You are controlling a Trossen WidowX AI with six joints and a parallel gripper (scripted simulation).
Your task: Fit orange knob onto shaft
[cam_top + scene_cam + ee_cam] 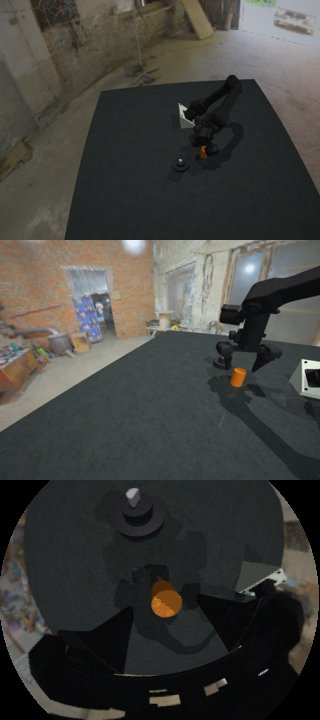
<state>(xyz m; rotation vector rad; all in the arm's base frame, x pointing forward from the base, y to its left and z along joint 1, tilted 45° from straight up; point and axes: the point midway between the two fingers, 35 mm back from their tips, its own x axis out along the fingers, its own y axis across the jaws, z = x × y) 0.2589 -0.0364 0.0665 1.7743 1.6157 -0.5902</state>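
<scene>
My gripper tip is 10 mm above the orange knob. From my gripper tip the other things lie so: round pedestal 140 mm to the right, 30 mm below, 30 mm ahead.
</scene>
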